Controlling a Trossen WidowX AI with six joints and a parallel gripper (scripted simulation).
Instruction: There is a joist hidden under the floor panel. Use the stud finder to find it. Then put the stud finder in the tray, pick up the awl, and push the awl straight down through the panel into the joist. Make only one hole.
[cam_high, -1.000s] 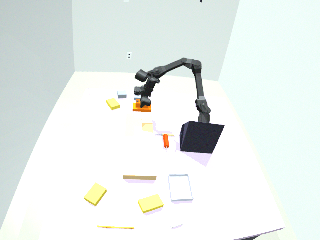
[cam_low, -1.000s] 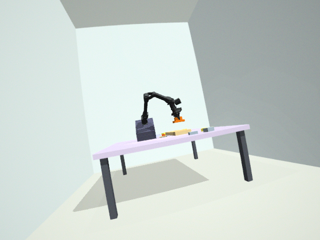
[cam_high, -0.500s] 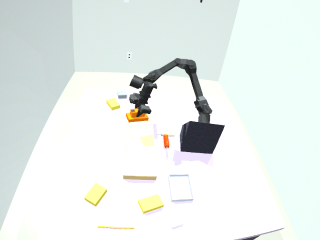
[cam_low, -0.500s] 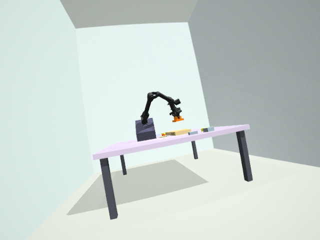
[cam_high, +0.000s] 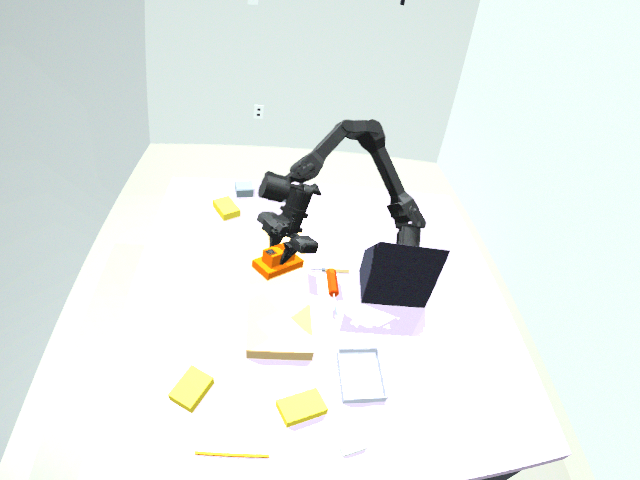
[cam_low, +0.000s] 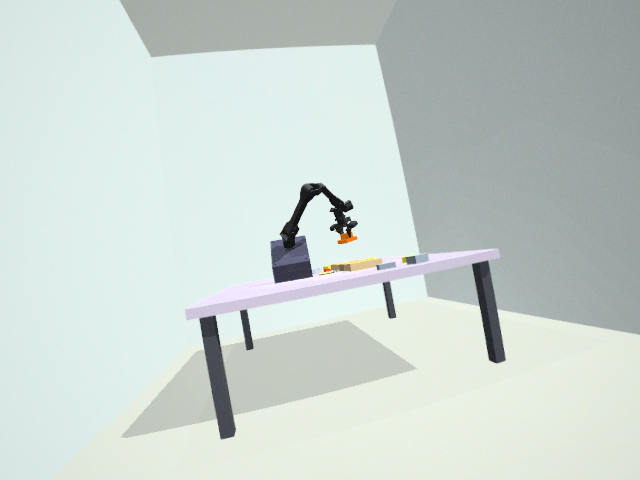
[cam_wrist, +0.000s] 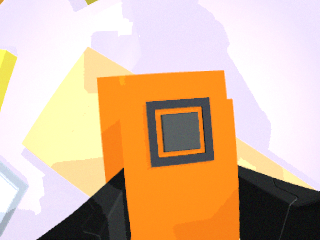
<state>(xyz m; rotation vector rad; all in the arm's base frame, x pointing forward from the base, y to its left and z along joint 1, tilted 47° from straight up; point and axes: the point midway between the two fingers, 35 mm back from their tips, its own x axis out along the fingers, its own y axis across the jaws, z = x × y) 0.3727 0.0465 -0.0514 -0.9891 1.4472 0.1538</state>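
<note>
Now: the square indicator light 40 mm above my gripper tip, 20 mm ahead of it and 10 mm to the left of it. Also, from my gripper tip: orange-handled tool (190 mm behind, 180 mm below, 40 mm to the right); then orange stud finder (20 mm above); then awl (190 mm below, 180 mm to the right, 170 mm behind).
</note>
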